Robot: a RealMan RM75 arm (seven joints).
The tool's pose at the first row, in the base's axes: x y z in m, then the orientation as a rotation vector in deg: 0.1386, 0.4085, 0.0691, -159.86, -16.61, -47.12
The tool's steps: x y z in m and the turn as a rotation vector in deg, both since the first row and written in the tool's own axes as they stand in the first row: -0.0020, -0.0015, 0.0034, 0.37, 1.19, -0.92; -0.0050, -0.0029, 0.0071, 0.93, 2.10, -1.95; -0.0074, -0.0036, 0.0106, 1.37, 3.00, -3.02; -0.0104, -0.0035, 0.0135, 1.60, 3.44, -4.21; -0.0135, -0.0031, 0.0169, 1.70, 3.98, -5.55; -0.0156, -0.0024, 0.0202, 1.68, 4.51, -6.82; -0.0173, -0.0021, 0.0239, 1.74, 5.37, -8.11; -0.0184, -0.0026, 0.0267, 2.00, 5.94, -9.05; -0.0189, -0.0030, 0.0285, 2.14, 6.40, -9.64
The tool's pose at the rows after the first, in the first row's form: 0.1383, 0.4106, 0.0654, -159.00, -17.83, -48.82; 0.1374, 0.4125, 0.0610, -158.08, -19.32, -50.07; 0.1370, 0.4138, 0.0569, -157.26, -20.81, -51.36; 0.1360, 0.4141, 0.0528, -156.86, -22.49, -52.13; 0.1353, 0.4142, 0.0483, -156.51, -24.32, -53.11; 0.1354, 0.4141, 0.0443, -156.25, -26.03, -54.10; 0.1360, 0.4146, 0.0403, -155.71, -27.72, -55.51; 0.1364, 0.4157, 0.0374, -155.14, -29.03, -56.37; 0.1368, 0.4165, 0.0358, -154.73, -29.82, -57.05
